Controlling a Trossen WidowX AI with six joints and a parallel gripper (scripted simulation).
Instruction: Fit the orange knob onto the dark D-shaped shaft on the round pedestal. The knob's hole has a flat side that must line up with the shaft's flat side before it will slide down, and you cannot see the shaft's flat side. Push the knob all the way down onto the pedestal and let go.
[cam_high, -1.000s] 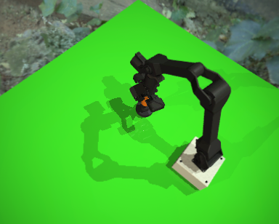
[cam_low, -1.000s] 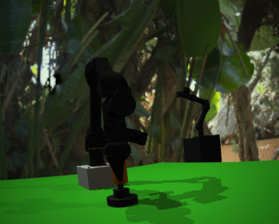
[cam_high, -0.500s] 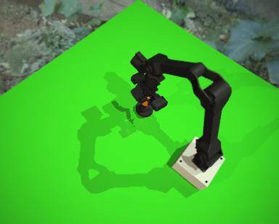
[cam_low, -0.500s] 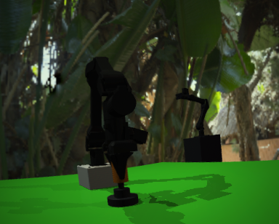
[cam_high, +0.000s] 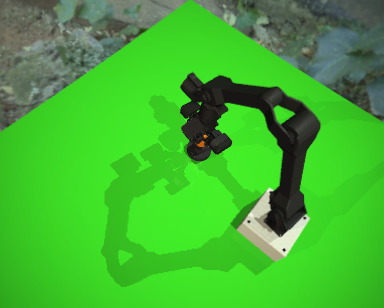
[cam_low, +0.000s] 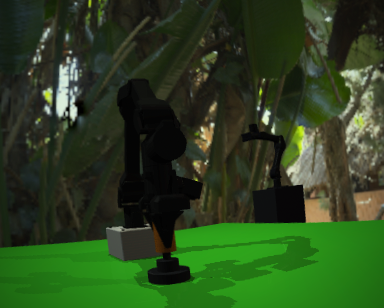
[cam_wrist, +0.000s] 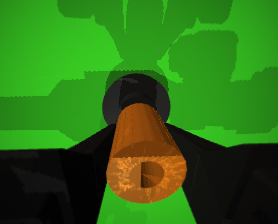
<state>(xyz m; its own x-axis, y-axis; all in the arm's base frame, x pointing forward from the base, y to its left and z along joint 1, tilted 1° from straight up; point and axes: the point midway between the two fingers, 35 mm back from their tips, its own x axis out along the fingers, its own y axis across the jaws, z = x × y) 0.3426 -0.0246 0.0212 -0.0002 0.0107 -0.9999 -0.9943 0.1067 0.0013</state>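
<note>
My gripper tip is 4 cm above the pedestal. Also, from my gripper tip: orange knob: 2 cm above.
</note>
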